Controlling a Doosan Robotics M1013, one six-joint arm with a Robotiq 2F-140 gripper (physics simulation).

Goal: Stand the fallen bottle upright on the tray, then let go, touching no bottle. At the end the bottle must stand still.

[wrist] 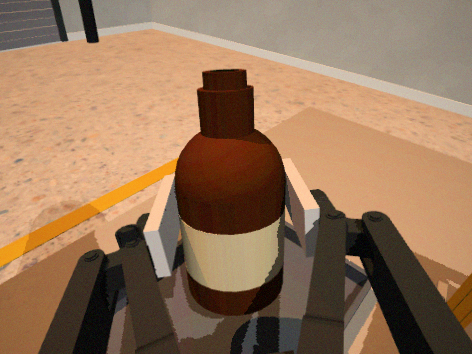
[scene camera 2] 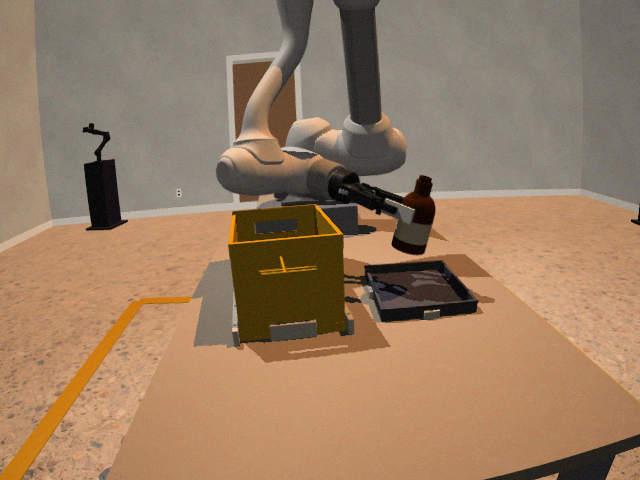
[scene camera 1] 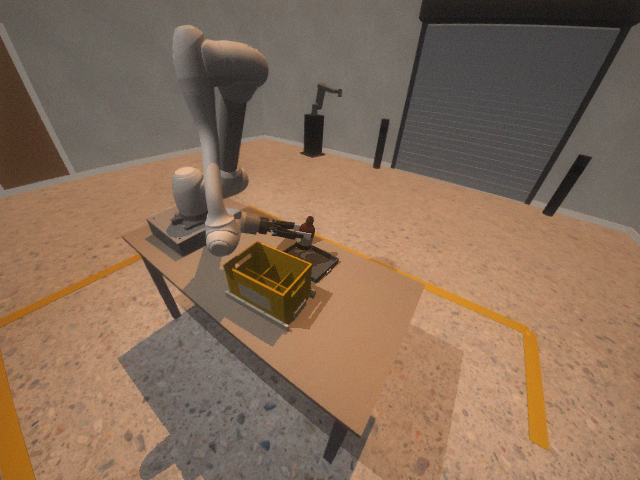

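Pixels of known places: gripper, fingertip midpoint: point(wrist: 230, 185) point(scene camera 2: 422, 216) point(scene camera 1: 309, 233); arm's base, link origin: point(scene camera 2: 312, 198) point(scene camera 1: 196, 217).
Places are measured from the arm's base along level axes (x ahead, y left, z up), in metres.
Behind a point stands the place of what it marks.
The brown bottle point(scene camera 1: 307, 227) {x 0.595, y 0.297, z 0.109 m} point(scene camera 2: 417, 219) {x 0.614, y 0.306, z 0.066 m} point(wrist: 230, 200) {x 0.557, y 0.283, z 0.091 m} has a cream label and is held in the air, neck up. In scene camera 2 it leans a little, its neck tipped to the right. My gripper point(scene camera 1: 305, 233) {x 0.585, y 0.319, z 0.065 m} point(scene camera 2: 410, 211) {x 0.585, y 0.319, z 0.065 m} point(wrist: 230, 185) {x 0.585, y 0.319, z 0.065 m} is shut on the bottle's body, one pale pad on each side, reaching in from the side and slightly above. The black tray point(scene camera 1: 325, 273) {x 0.718, y 0.309, z -0.091 m} point(scene camera 2: 429, 311) {x 0.721, y 0.325, z -0.082 m} lies on the table below the bottle. In scene camera 2 a gap shows between the bottle's base and the tray.
A yellow crate with dividers point(scene camera 1: 255, 295) {x 0.698, y -0.042, z 0.000 m} point(scene camera 2: 286, 289) {x 0.794, y 0.080, z -0.008 m} stands beside the tray, held by pale rails on the table point(scene camera 1: 356, 330) {x 1.007, y 0.187, z -0.097 m} point(scene camera 2: 413, 392) {x 0.959, y 0.285, z -0.097 m}. The arm's wrist hangs close behind and above the crate. The robot base point(scene camera 1: 180, 238) {x 0.140, y -0.133, z -0.011 m} is at the far end of the table.
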